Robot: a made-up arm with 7 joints. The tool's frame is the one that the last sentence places.
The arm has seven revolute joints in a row. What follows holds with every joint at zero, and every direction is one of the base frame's. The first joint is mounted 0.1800 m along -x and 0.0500 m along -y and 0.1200 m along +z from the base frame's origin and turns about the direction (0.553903, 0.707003, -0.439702), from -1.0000 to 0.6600 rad. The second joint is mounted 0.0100 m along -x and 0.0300 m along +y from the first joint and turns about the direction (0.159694, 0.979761, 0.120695), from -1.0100 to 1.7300 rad. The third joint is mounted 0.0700 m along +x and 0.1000 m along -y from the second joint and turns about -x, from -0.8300 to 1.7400 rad. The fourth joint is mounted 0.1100 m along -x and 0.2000 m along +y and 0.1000 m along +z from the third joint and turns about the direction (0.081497, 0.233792, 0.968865), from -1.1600 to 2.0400 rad. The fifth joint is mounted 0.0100 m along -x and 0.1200 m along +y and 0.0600 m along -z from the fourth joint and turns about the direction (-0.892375, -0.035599, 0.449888), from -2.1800 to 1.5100 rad. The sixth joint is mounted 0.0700 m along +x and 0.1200 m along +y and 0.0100 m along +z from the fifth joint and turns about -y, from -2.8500 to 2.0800 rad. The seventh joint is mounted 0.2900 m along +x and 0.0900 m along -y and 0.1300 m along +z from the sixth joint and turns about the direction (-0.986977, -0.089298, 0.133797), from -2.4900 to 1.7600 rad. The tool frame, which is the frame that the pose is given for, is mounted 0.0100 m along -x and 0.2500 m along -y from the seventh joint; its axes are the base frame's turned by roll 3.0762, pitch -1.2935 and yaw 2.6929 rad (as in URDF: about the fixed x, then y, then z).
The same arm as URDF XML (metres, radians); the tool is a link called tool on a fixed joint. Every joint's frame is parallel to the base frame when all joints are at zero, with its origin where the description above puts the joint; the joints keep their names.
<robot name="arm">
  <joint name="tool_fixed" type="fixed">
    <parent link="link7"/>
    <child link="tool"/>
    <origin xyz="-0.01 -0.25 0" rpy="3.0762 -1.2935 2.6929"/>
  </joint>
  <joint name="joint 7" type="revolute">
    <parent link="link6"/>
    <child link="link7"/>
    <origin xyz="0.29 -0.09 0.13"/>
    <axis xyz="-0.986977 -0.089298 0.133797"/>
    <limit lower="-2.49" upper="1.76"/>
  </joint>
  <joint name="joint 6" type="revolute">
    <parent link="link5"/>
    <child link="link6"/>
    <origin xyz="0.07 0.12 0.01"/>
    <axis xyz="0 -1 0"/>
    <limit lower="-2.85" upper="2.08"/>
  </joint>
  <joint name="joint 5" type="revolute">
    <parent link="link4"/>
    <child link="link5"/>
    <origin xyz="-0.01 0.12 -0.06"/>
    <axis xyz="-0.892375 -0.035599 0.449888"/>
    <limit lower="-2.18" upper="1.51"/>
  </joint>
  <joint name="joint 4" type="revolute">
    <parent link="link3"/>
    <child link="link4"/>
    <origin xyz="-0.11 0.2 0.1"/>
    <axis xyz="0.081497 0.233792 0.968865"/>
    <limit lower="-1.16" upper="2.04"/>
  </joint>
  <joint name="joint 3" type="revolute">
    <parent link="link2"/>
    <child link="link3"/>
    <origin xyz="0.07 -0.1 0"/>
    <axis xyz="-1 0 0"/>
    <limit lower="-0.83" upper="1.74"/>
  </joint>
  <joint name="joint 2" type="revolute">
    <parent link="link1"/>
    <child link="link2"/>
    <origin xyz="-0.01 0.03 0"/>
    <axis xyz="0.159694 0.979761 0.120695"/>
    <limit lower="-1.01" upper="1.73"/>
  </joint>
  <joint name="joint 1" type="revolute">
    <parent link="base"/>
    <child link="link1"/>
    <origin xyz="-0.18 -0.05 0.12"/>
    <axis xyz="0.553903 0.707003 -0.439702"/>
    <limit lower="-1" upper="0.66"/>
  </joint>
  <link name="base"/>
  <link name="link1"/>
  <link name="link2"/>
  <link name="link3"/>
  <link name="link4"/>
  <link name="link5"/>
  <link name="link6"/>
  <link name="link7"/>
  <link name="tool"/>
</robot>

